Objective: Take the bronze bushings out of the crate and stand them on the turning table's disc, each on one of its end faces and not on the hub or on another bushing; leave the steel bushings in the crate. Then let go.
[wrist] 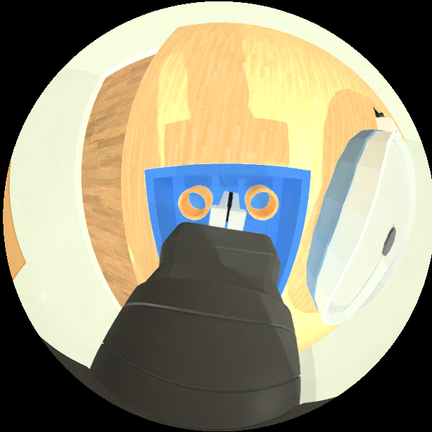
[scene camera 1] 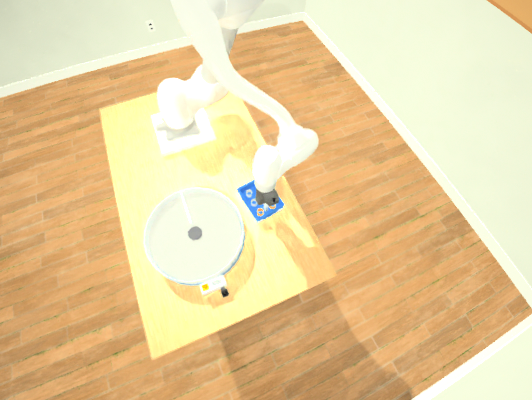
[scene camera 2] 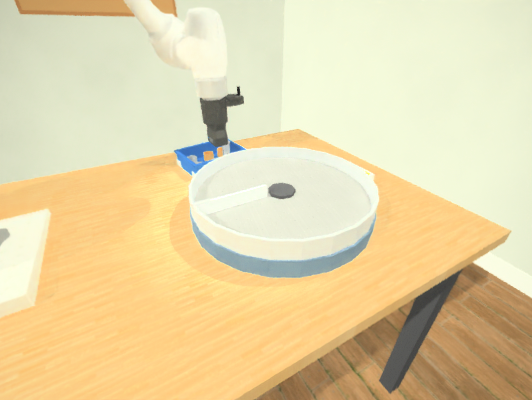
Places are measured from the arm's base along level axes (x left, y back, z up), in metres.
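Pixels of known places: gripper, between the fingertips: (scene camera 1: 265,209); arm's base, origin of its link: (scene camera 1: 181,125).
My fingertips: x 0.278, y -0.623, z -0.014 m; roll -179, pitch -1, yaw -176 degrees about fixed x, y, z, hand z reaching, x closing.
Ahead of a thing's pixels: the offset from my fingertips to its middle. "spot": to the spot under its first point.
The blue crate @[dx -0.009, dy +0.051, dz +0.020 m] (scene camera 1: 242,189) (scene camera 2: 187,163) (wrist: 227,167) holds two bronze bushings, one bronze bushing @[dx -0.031, dy -0.011, dz +0.013 m] (scene camera 1: 260,212) (wrist: 188,205) and another bronze bushing @[dx +0.035, dy +0.005, dz +0.013 m] (scene camera 1: 272,206) (wrist: 261,218); their ring openings show. Steel bushings @[dx -0.051, dy +0.100, dz +0.013 m] (scene camera 1: 249,189) show farther back in the crate; part of the crate is hidden under the gripper. My gripper (scene camera 1: 266,208) (scene camera 2: 226,149) (wrist: 229,200) points down at the crate, its fingertips together between the two bronze bushings in the wrist view. No bushing shows between them. The turning table's disc @[dx -0.338, dy -0.027, dz +0.047 m] (scene camera 1: 172,245) (scene camera 2: 310,220) bears no bushing.
The turning table's raised rim @[spot: dx -0.526, dy +0.065, dz +0.065 m] (scene camera 2: 285,247) stands beside the crate. A dark hub @[dx -0.338, dy -0.027, dz +0.052 m] (scene camera 1: 195,233) (scene camera 2: 282,190) (wrist: 389,241) is at its middle, and a white bar @[spot: dx -0.343, dy +0.091, dz +0.078 m] (scene camera 1: 186,207) (scene camera 2: 232,199) runs from rim to hub. A small panel @[spot: dx -0.318, dy -0.262, dz +0.053 m] (scene camera 1: 213,284) sits by the rim.
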